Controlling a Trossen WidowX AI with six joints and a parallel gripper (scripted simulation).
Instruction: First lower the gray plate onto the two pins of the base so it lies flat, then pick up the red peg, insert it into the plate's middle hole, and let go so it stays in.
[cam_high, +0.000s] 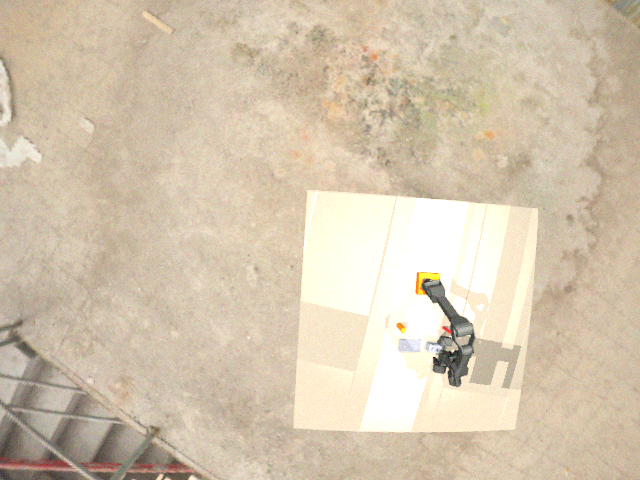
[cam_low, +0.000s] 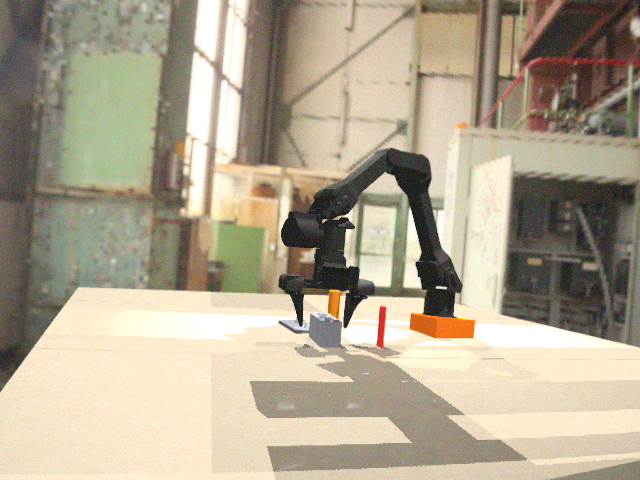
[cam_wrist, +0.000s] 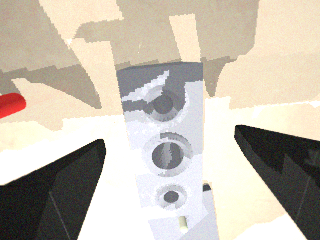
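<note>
My gripper tip is now 10 mm below the gray plate. Also, from my gripper tip: orange cylinder 70 mm behind, 220 mm to the right, 10 mm above; then red peg 110 mm behind, 20 mm to the left, 10 mm above.
</note>
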